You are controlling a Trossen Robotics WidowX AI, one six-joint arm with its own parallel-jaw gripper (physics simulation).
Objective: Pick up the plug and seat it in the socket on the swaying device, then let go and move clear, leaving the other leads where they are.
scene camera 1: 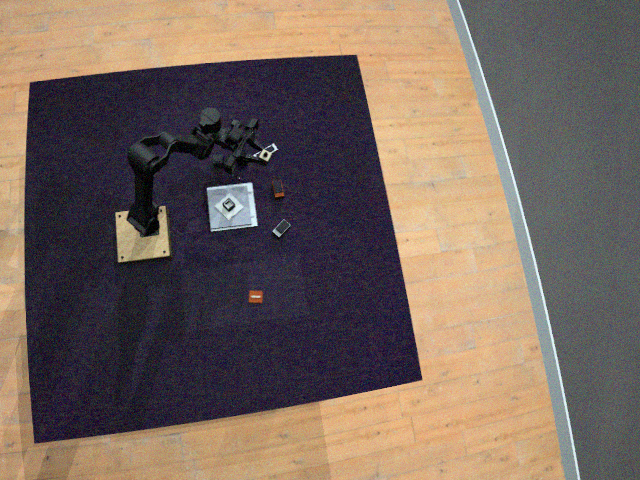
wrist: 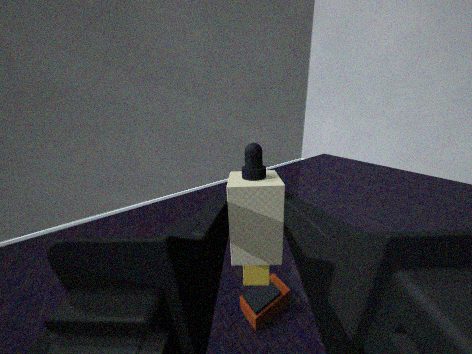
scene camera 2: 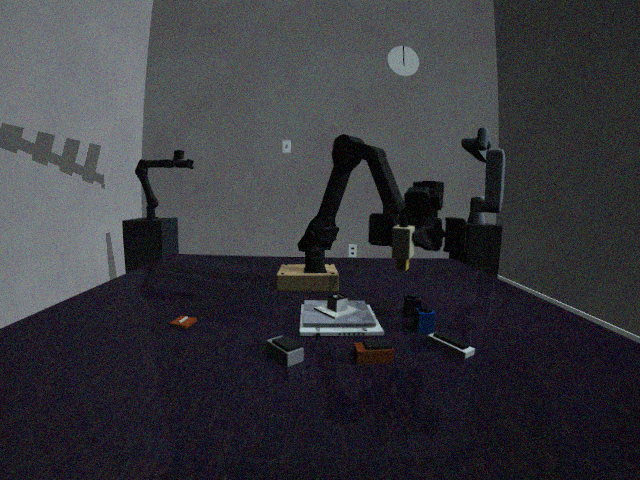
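My gripper (scene camera 1: 264, 153) (scene camera 2: 403, 231) (wrist: 254, 198) is shut on the plug (scene camera 1: 265, 156) (scene camera 2: 402, 243) (wrist: 255, 227), a cream block with a yellow tip and a black stub. The plug hangs high above the dark mat, close to upright in scene camera 2, its yellow tip down. The socket (scene camera 1: 228, 204) (scene camera 2: 337, 303), a small dark-topped block on a white diamond plate, sits on the grey and white device (scene camera 1: 218, 223) (scene camera 2: 312, 330). The plug is apart from it, to its right in scene camera 2. The socket does not show in the wrist view.
An orange block (scene camera 1: 278, 189) (scene camera 2: 373, 354) (wrist: 271, 307), a grey block (scene camera 1: 281, 227) (scene camera 2: 285, 350), a long white piece (scene camera 2: 451, 345) and a blue piece (scene camera 2: 425, 321) stand around the device. A flat orange piece (scene camera 1: 255, 296) (scene camera 2: 184, 322) lies farther off.
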